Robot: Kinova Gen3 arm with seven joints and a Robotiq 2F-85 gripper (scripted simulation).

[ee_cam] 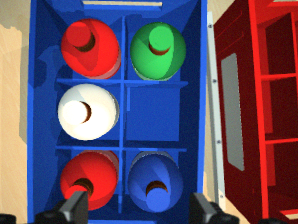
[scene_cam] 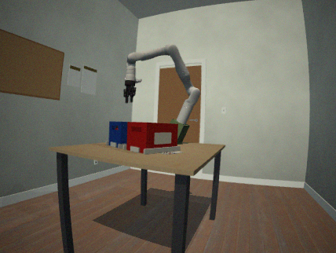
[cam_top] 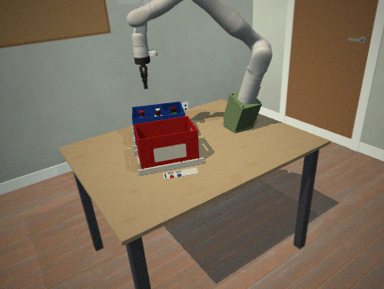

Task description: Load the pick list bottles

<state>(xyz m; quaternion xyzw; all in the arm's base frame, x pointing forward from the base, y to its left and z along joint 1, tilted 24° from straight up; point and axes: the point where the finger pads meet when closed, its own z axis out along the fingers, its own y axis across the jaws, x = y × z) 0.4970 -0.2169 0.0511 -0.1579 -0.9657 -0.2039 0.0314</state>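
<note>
Right now my hand is 240 mm above the white-label bottle, 70 mm past it and 50 mm to the left of it. Round my hand: blue crate 240 mm below, 50 mm behind, 10 mm to the right; green-label bottle 240 mm below, 120 mm behind, 60 mm to the left; blue-label bottle 240 mm below, 50 mm ahead.
</note>
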